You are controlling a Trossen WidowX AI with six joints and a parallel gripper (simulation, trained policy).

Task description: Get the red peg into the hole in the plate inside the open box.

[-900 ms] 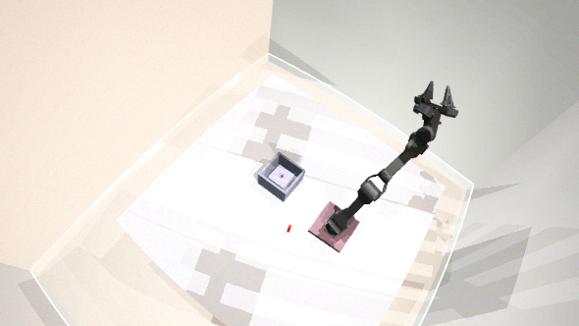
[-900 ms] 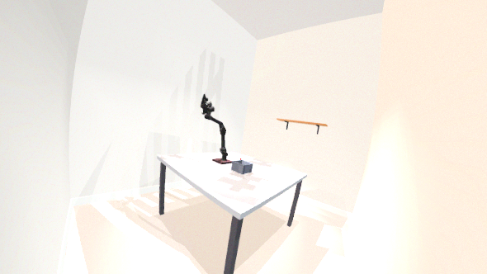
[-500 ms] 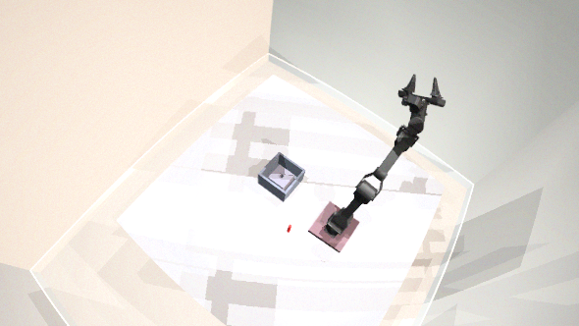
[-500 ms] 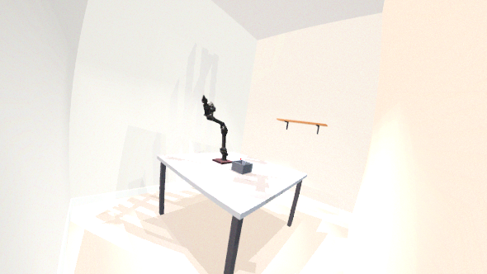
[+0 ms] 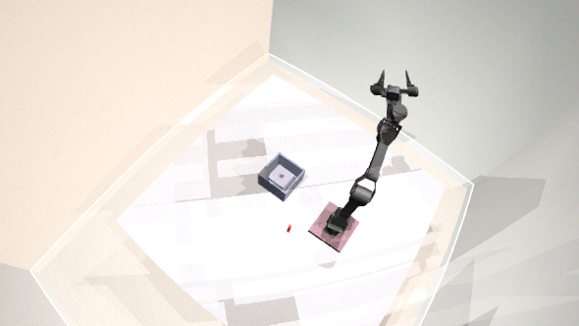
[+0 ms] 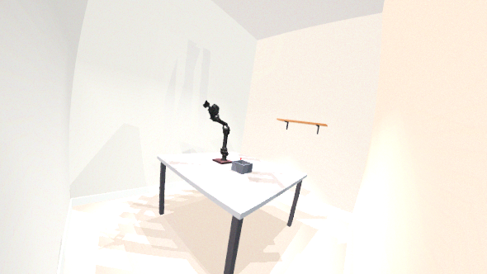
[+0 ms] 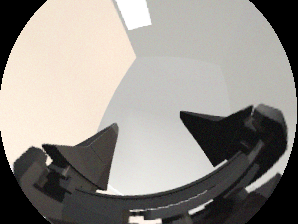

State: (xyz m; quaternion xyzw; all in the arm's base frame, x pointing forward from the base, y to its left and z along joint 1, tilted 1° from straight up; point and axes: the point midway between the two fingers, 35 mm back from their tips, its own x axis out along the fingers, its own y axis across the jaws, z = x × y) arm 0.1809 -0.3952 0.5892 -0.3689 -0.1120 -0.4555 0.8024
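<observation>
Now: the red peg 600 mm below my gripper tip, 550 mm to the left of it and 40 mm behind it. Also, from my gripper tip: pale plate: 590 mm below, 390 mm to the left, 160 mm ahead; then grey box: 610 mm below, 390 mm to the left, 160 mm ahead.
</observation>
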